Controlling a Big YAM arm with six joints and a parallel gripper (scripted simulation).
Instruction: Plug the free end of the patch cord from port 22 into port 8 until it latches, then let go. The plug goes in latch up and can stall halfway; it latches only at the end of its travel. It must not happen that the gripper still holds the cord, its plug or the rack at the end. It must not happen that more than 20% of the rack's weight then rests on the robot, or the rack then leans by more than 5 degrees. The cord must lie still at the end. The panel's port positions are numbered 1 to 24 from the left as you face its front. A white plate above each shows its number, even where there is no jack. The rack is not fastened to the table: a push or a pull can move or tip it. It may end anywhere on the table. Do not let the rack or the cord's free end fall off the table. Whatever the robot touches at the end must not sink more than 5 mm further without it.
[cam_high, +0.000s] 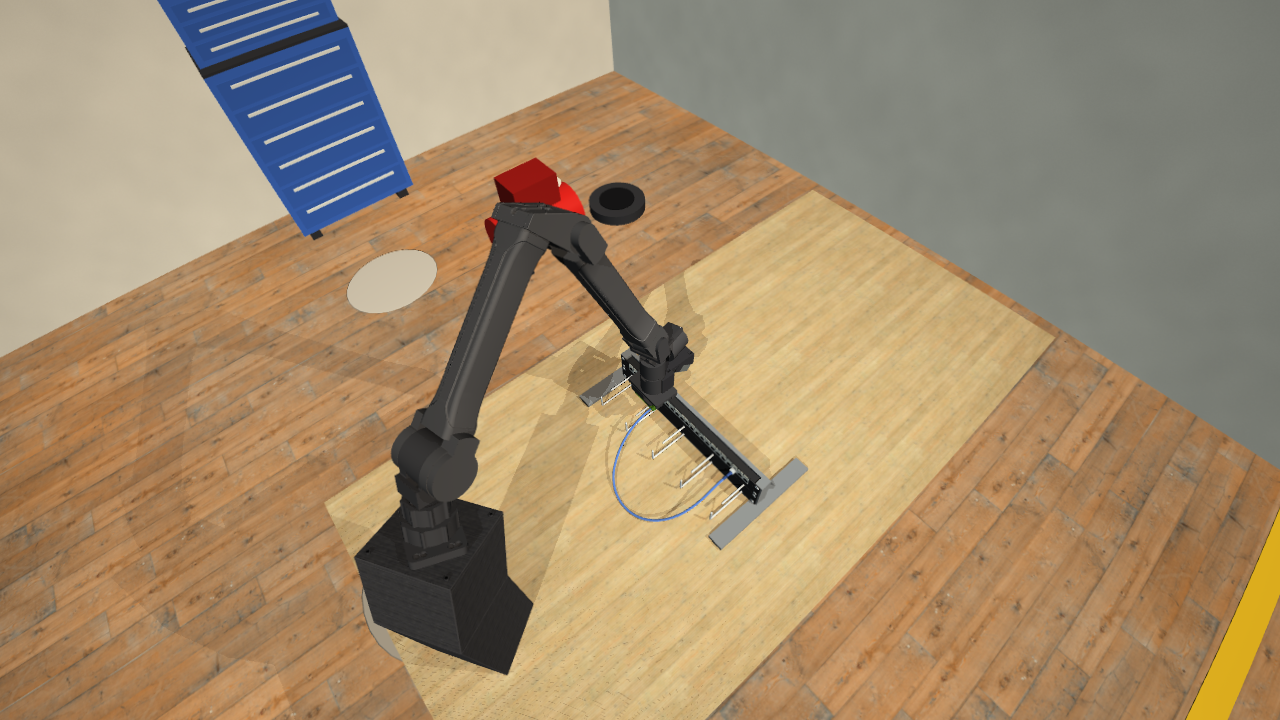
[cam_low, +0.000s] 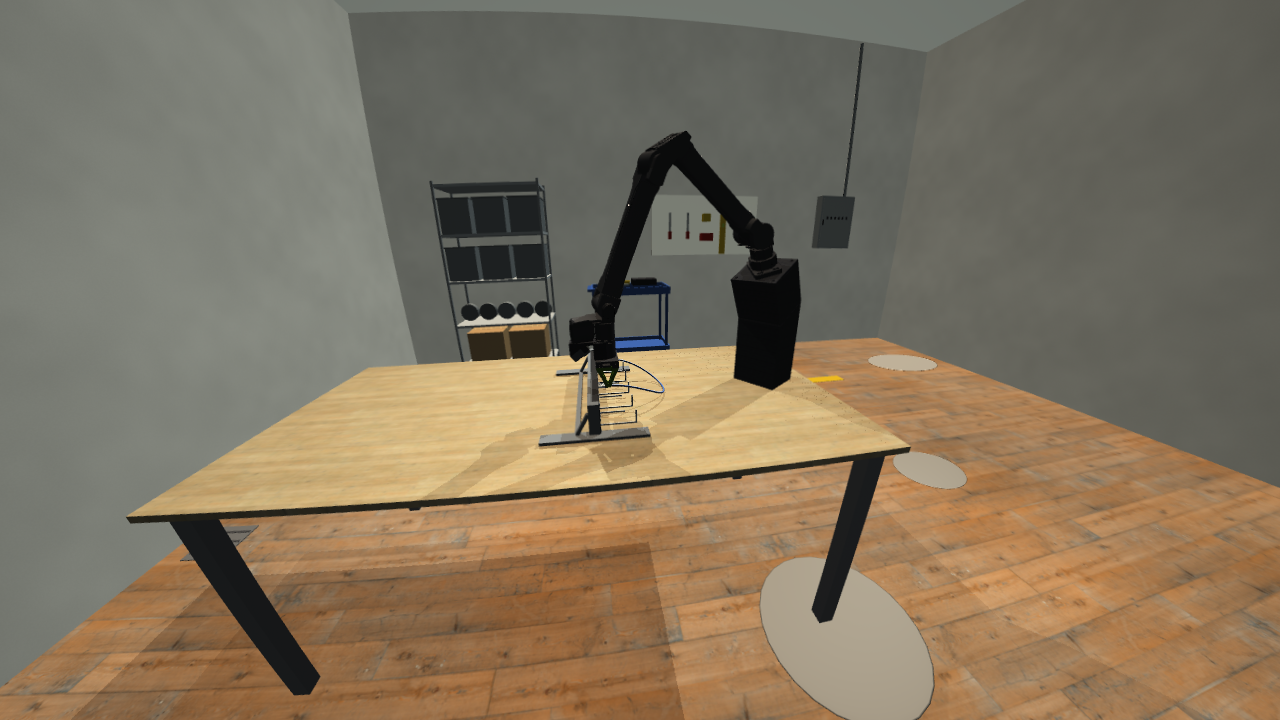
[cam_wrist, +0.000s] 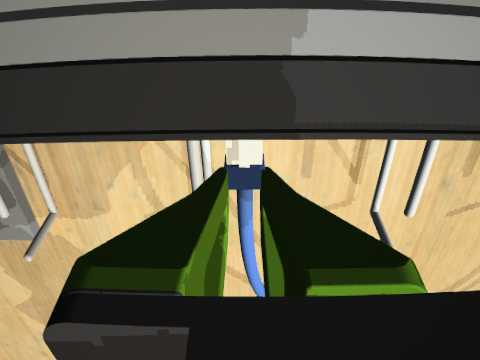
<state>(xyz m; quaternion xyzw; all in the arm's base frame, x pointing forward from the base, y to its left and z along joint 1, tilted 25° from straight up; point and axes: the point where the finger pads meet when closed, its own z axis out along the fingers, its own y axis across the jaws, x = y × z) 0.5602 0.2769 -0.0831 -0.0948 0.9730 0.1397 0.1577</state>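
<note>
The cord plug is 2 cm ahead of my hand and 1 cm to the left of it.
</note>
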